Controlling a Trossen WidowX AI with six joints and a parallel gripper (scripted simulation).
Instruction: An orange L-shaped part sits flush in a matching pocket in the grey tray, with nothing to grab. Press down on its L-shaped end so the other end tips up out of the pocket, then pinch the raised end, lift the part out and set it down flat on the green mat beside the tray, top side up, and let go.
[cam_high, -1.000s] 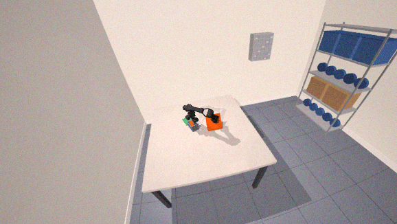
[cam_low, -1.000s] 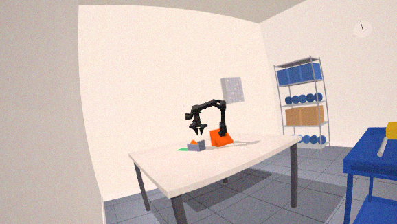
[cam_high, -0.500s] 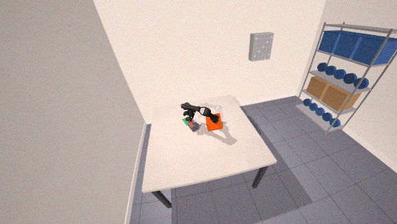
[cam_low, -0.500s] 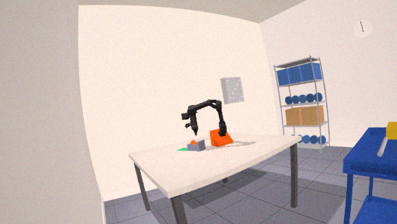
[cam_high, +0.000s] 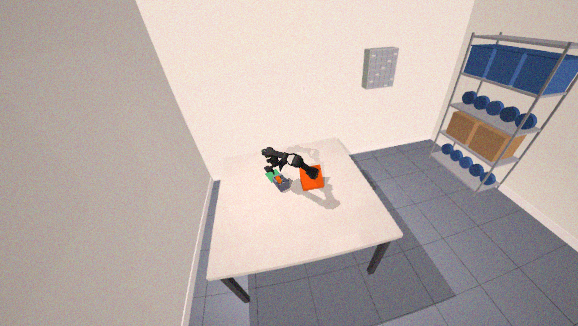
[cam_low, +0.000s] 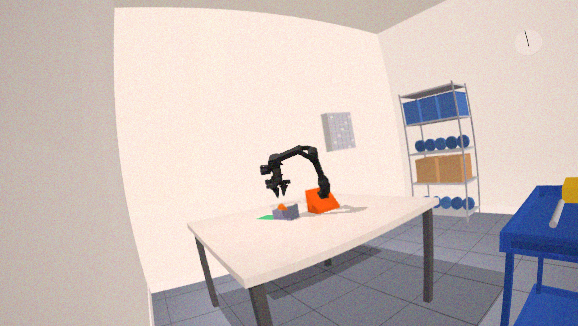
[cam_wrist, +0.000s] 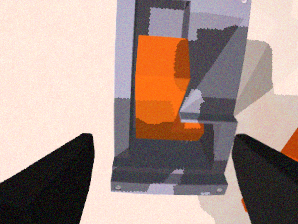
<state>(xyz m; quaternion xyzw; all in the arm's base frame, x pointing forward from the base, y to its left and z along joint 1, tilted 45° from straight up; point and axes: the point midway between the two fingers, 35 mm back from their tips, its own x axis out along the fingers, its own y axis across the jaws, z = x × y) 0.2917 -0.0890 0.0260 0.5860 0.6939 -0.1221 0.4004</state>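
Now: gripper tip 30 mm past the orange L-shaped part, 20 mm to the right of it and 100 mm above it. Round my gripper tip: green mat: 40 mm ahead, 140 mm to the right, 160 mm below.
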